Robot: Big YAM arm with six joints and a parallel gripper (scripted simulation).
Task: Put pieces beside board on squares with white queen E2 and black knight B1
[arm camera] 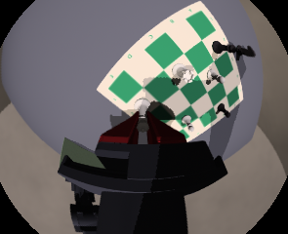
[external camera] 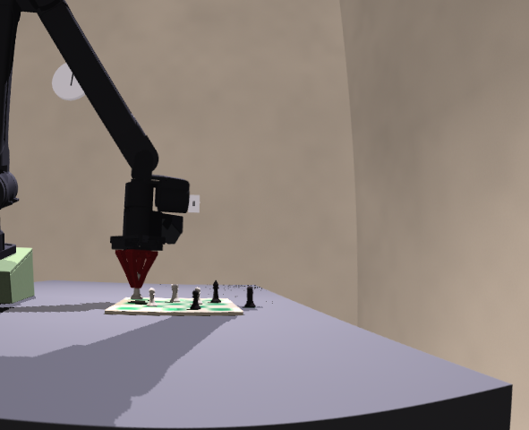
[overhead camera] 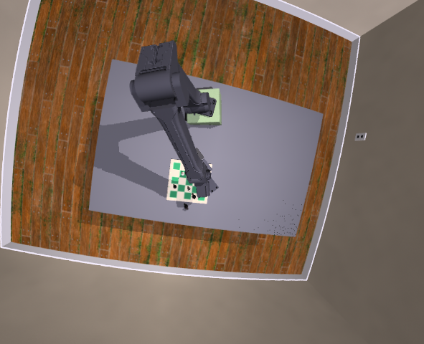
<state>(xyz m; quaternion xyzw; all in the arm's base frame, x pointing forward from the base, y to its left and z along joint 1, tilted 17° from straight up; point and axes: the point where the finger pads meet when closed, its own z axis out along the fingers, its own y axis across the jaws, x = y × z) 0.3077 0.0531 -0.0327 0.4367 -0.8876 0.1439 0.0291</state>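
My gripper is now 80 mm short of the green-and-cream chessboard, 30 mm to the left of it and 40 mm above it.
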